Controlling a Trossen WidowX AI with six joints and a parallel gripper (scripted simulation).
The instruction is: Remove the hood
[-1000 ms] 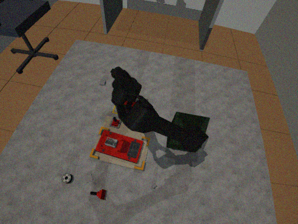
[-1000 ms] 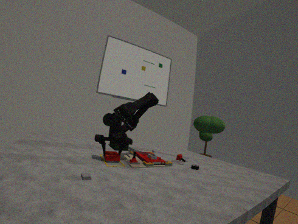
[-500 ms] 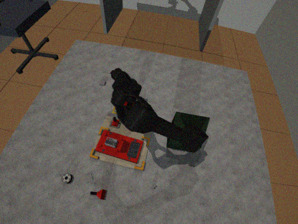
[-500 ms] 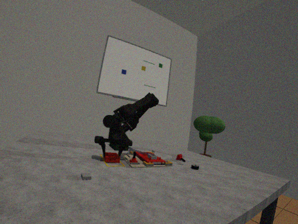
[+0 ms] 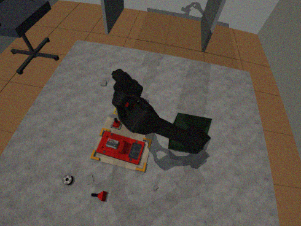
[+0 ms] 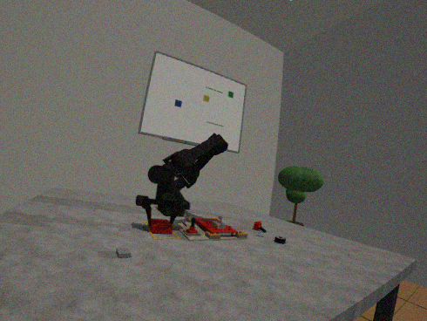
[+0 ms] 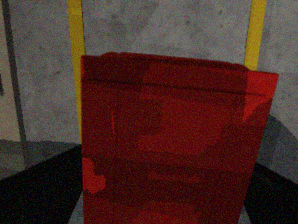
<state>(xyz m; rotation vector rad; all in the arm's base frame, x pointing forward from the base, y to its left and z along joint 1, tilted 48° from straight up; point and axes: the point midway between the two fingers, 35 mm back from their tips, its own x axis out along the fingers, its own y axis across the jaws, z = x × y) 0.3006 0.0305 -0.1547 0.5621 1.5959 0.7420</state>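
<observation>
Right now the red hood is 1 cm above my gripper tip. The rest, counted from my gripper tip: grey disc (22 cm ahead, 11 cm to the right, 1 cm below).
</observation>
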